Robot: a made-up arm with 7 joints. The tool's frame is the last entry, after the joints. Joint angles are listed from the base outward. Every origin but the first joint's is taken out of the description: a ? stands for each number. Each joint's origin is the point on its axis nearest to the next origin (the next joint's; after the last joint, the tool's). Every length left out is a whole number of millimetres.
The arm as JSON. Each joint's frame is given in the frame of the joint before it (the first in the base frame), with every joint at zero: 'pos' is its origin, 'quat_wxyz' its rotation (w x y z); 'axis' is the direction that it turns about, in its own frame. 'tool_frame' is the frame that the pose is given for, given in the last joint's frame.
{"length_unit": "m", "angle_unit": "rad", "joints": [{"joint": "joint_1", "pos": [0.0, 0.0, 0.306], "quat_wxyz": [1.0, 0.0, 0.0, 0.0], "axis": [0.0, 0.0, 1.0]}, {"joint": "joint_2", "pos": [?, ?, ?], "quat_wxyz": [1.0, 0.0, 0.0, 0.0], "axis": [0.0, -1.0, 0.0]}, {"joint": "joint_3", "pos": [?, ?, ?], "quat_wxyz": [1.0, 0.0, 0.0, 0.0], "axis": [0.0, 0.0, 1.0]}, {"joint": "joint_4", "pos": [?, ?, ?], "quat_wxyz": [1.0, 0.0, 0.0, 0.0], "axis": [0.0, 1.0, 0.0]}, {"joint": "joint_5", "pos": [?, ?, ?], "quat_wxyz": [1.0, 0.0, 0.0, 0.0], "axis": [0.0, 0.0, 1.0]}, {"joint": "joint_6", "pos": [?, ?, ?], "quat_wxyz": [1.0, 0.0, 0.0, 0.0], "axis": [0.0, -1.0, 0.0]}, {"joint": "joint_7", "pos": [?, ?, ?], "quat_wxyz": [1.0, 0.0, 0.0, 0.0], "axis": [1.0, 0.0, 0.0]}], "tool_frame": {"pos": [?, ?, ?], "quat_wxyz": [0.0, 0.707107, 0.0, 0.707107]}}
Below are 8 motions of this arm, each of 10 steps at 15 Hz.
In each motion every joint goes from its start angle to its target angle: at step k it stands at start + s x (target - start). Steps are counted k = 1, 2, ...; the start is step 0. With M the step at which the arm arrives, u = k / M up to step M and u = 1 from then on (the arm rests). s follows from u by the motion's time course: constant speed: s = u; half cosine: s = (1 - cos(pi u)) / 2; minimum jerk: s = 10 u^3 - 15 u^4 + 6 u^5.
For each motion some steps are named. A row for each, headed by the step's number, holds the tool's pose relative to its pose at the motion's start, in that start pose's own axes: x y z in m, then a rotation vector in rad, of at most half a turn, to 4 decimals.
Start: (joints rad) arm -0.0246 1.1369 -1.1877 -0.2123 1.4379 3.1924 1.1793
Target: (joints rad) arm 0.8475 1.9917 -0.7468 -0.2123 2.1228 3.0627 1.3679
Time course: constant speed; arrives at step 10
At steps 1, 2, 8, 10:
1: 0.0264 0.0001 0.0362 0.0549 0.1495 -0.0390
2: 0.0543 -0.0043 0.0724 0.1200 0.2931 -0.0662
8: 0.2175 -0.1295 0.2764 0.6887 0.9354 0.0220
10: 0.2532 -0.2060 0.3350 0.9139 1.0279 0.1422

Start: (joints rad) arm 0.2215 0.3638 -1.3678 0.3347 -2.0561 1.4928 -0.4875
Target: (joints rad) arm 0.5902 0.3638 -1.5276 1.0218 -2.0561 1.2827 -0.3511
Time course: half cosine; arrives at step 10
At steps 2, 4, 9, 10:
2: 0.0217 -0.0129 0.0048 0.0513 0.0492 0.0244
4: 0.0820 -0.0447 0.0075 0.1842 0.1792 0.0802
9: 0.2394 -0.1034 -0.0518 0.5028 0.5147 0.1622
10: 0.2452 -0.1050 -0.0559 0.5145 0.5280 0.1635

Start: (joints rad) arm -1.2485 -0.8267 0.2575 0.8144 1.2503 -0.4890 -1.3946
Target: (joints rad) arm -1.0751 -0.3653 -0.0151 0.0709 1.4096 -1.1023 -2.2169
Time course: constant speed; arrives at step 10
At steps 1, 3, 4, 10:
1: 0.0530 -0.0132 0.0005 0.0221 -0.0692 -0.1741
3: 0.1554 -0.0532 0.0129 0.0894 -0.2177 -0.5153
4: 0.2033 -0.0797 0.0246 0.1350 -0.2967 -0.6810
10: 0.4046 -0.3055 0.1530 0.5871 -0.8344 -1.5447

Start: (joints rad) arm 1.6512 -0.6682 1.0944 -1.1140 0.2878 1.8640 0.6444
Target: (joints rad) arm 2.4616 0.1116 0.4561 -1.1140 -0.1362 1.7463 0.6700
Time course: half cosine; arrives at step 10
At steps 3, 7, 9, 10:
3: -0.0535 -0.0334 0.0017 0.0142 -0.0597 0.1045
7: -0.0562 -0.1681 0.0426 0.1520 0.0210 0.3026
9: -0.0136 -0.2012 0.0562 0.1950 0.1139 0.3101
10: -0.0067 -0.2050 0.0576 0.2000 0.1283 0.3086

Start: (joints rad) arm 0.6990 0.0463 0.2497 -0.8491 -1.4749 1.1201 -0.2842
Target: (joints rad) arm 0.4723 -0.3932 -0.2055 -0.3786 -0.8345 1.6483 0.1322
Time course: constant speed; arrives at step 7
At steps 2, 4, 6, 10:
2: 0.0326 -0.1136 -0.0457 0.2102 0.2738 0.0413
4: 0.0286 -0.2256 -0.0957 0.4745 0.4532 0.0972
6: -0.0098 -0.3284 -0.1445 0.7616 0.5262 0.1626
10: -0.0408 -0.3742 -0.1672 0.9029 0.5221 0.1971

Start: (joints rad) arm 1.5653 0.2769 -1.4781 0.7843 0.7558 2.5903 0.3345
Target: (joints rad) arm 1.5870 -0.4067 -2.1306 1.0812 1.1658 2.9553 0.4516
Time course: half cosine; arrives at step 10
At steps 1, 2, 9, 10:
1: -0.0036 -0.0023 -0.0050 0.0082 -0.0007 -0.0084
2: -0.0133 -0.0087 -0.0195 0.0332 -0.0014 -0.0324
9: -0.0674 -0.0733 -0.2040 0.5009 0.1653 -0.1947
10: -0.0676 -0.0747 -0.2091 0.5172 0.1740 -0.1938

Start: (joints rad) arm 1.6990 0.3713 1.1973 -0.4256 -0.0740 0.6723 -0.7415
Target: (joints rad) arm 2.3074 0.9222 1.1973 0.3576 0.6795 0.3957 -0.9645
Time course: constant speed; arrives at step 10
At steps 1, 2, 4, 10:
1: 0.0038 -0.0092 0.0210 0.1347 0.0397 0.0499
2: 0.0111 -0.0219 0.0387 0.2677 0.0840 0.0930
4: 0.0354 -0.0551 0.0612 0.5267 0.1847 0.1592
10: 0.1487 -0.1705 0.0058 1.2223 0.5441 0.2106

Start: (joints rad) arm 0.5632 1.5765 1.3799 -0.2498 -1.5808 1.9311 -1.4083
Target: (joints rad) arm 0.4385 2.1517 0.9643 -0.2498 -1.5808 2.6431 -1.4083
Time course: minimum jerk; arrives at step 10
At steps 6, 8, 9, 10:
6: 0.0543 0.2214 -0.1034 -0.9166 0.1965 -0.1632
8: 0.0595 0.2766 -0.1560 -1.2578 0.2592 -0.2353
9: 0.0595 0.2855 -0.1660 -1.3219 0.2704 -0.2503
10: 0.0595 0.2870 -0.1677 -1.3330 0.2723 -0.2530

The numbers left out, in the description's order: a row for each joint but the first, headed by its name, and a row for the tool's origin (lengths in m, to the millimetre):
joint_2: 0.0 -0.052 0.0
joint_3: 0.0 0.0 0.326
joint_4: 0.014 0.042 0.0
joint_5: -0.017 0.0 0.283
joint_6: 0.0 -0.114 0.0
joint_7: 0.019 0.0 0.143
tool: 0.0 0.0 0.0

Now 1 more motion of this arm.
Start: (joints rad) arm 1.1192 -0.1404 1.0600 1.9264 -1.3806 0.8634 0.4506
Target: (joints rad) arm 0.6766 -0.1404 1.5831 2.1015 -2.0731 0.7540 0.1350
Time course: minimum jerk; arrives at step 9
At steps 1, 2, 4, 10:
1: 0.0001 -0.0018 -0.0008 -0.0038 0.0013 -0.0107
2: 0.0003 -0.0117 -0.0055 -0.0257 0.0086 -0.0710
4: -0.0023 -0.0614 -0.0287 -0.1425 0.0466 -0.3652
10: -0.0242 -0.1550 -0.0692 -0.4090 0.1206 -0.8984

